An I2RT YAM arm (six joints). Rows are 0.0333 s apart.
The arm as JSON. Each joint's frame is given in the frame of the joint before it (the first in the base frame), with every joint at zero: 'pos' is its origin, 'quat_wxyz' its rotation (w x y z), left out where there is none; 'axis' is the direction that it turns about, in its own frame. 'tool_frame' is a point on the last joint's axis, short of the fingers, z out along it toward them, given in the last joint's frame.
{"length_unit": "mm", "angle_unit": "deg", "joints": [
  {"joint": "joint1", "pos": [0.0, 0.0, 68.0], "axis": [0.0, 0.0, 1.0]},
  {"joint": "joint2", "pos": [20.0, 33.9, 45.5], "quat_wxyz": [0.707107, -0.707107, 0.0, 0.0], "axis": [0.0, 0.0, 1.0]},
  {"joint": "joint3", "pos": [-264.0, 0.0, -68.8], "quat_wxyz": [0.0, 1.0, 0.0, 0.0], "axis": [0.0, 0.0, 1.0]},
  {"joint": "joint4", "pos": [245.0, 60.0, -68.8], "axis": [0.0, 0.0, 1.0]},
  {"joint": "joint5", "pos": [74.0, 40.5, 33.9], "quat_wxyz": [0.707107, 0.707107, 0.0, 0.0], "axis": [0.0, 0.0, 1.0]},
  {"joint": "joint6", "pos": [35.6, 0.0, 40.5], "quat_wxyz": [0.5, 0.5, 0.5, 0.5], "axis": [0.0, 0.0, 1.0]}
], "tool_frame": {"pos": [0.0, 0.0, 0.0], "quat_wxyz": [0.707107, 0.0, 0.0, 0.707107]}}
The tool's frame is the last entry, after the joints.
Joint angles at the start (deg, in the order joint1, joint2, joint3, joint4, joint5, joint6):
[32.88 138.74 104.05 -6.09 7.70 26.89]
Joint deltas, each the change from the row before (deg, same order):
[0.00 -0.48 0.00 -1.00 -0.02 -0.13]
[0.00 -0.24 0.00 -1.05 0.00 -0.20]
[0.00 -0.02 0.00 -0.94 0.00 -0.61]
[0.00 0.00 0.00 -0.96 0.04 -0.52]
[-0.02 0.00 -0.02 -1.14 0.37 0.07]
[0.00 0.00 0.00 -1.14 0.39 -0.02]
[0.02 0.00 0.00 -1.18 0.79 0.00]
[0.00 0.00 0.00 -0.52 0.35 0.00]
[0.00 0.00 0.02 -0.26 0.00 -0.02]
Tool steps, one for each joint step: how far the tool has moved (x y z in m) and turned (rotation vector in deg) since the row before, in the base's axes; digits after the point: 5 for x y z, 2 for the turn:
[-0.00116 -0.00073 0.00288 -0.36 0.41 0.10]
[-0.00117 -0.00076 0.00066 -0.58 0.62 0.13]
[-0.00102 -0.00066 -0.00114 -0.92 0.60 0.41]
[-0.00105 -0.00071 -0.00133 -0.90 0.65 0.33]
[-0.00113 -0.00122 -0.00164 -0.80 0.85 -0.33]
[-0.00120 -0.00106 -0.00149 -0.87 0.80 -0.26]
[-0.00126 -0.00117 -0.00148 -1.12 0.68 -0.52]
[-0.00052 -0.00059 -0.00064 -0.50 0.30 -0.24]
[-0.00026 -0.00017 -0.00022 -0.14 0.20 0.01]

